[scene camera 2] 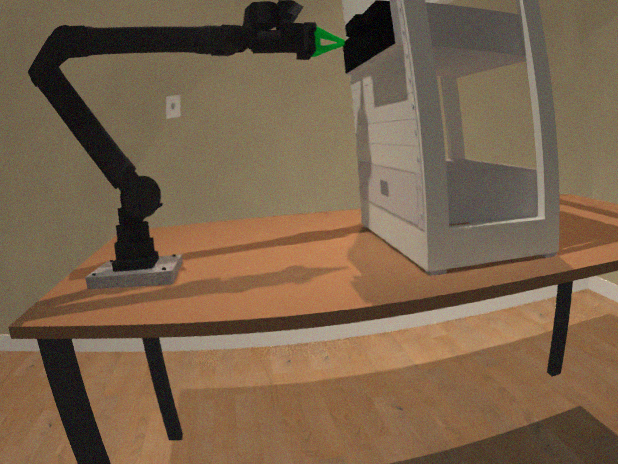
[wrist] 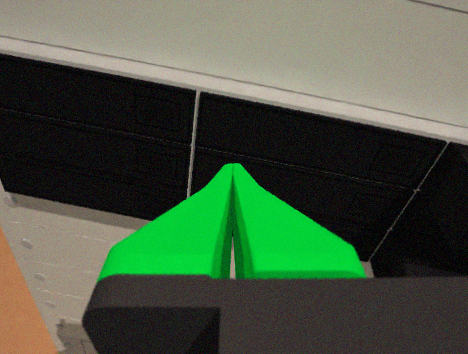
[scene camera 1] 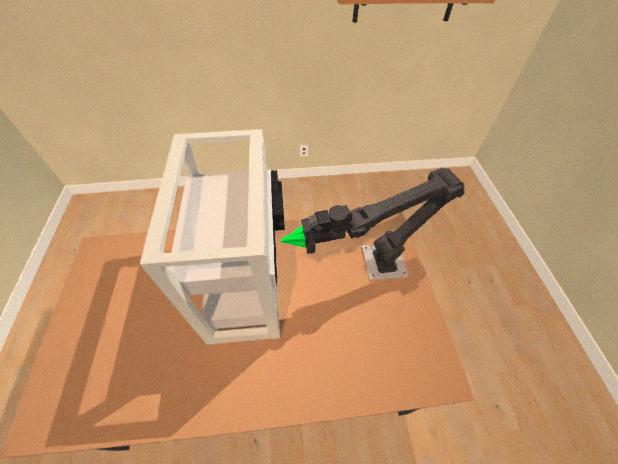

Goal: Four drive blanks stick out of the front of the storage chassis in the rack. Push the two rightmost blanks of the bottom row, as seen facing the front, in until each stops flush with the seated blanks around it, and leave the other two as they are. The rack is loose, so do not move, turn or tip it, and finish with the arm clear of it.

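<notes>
The loose white rack stands upright. In the wrist view, black blanks fill the chassis front, with a left column and a middle column whose faces look level. Farther right, dark blanks stick out past them; they merge in shadow, so their rows and depths cannot be told apart. My gripper is shut and empty, its green tips pointing at the middle column, left of the sticking-out blanks. Whether the tips touch a blank cannot be told. The fingers hide the lower middle blanks.
A pale panel lies above the chassis. Light panels fill the rack front below it. The arm's base plate stands on the orange table, in front of the rack. A wall is beyond.
</notes>
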